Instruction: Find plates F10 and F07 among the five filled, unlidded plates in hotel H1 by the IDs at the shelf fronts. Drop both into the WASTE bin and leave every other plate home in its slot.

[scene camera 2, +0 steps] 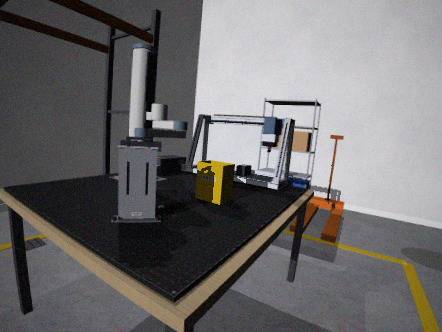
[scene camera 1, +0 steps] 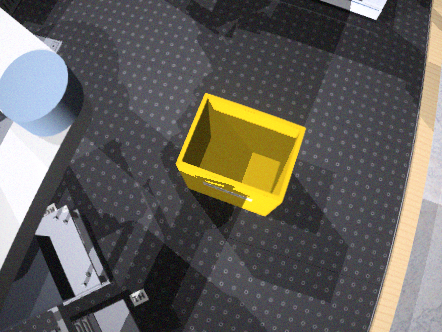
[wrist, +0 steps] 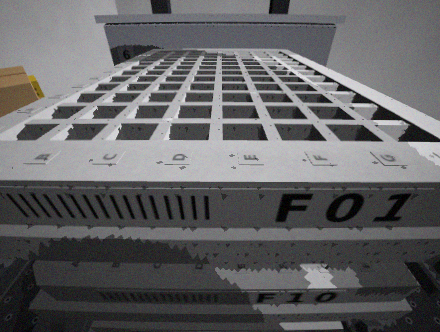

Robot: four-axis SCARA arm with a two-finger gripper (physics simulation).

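Places are measured from the arm's base along level axes (x ahead, y left, z up), in metres.
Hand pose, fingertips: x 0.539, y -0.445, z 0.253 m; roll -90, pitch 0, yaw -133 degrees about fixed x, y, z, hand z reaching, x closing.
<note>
Things, the pixels of their centre, and the offset from my fingertips. "pt": a spot on its surface instead.
- Plate F01, body centre: (wrist: 218, 88) dx -0.017, dy +0.017, dz +0.019 m
- Plate F10, body centre: (wrist: 220, 150) dx -0.018, dy +0.016, dz -0.009 m
- yellow WASTE bin, body centre: (scene camera 1: 239, 162) (scene camera 2: 214, 181) dx +0.108, dy +0.419, dz -0.140 m
- grey metal fixture, body centre: (scene camera 1: 61, 258) dx -0.155, dy +0.145, dz -0.205 m
- H1 label, surface spot: (scene camera 1: 139, 297) pt dx +0.009, dy +0.127, dz -0.240 m
- grey panel, surface spot: (wrist: 220, 37) pt dx +0.030, dy -0.027, dz +0.032 m
Plate F01 (wrist: 310, 207) fills the wrist view close up, flat in the top slot of hotel H1, with its wells and barcode facing me. My gripper (wrist: 220, 125) is shut on plate F01; the fingers are hidden by the plate. Plate F10 (wrist: 235, 298) sits in the slot below, partly in shadow. Plate F07 does not show. The yellow WASTE bin (scene camera 1: 252, 114) (scene camera 2: 222, 183) stands upright on the table, and no plate shows inside it.
The arm's blue joint (scene camera 1: 35, 90) and white link are at the left in scene camera 1. A grey metal fixture (scene camera 1: 72, 250) stands near the H1 label (scene camera 1: 139, 297). A gantry machine (scene camera 2: 235, 120) stands at the back of the table. A grey panel (wrist: 220, 37) is behind plate F01.
</note>
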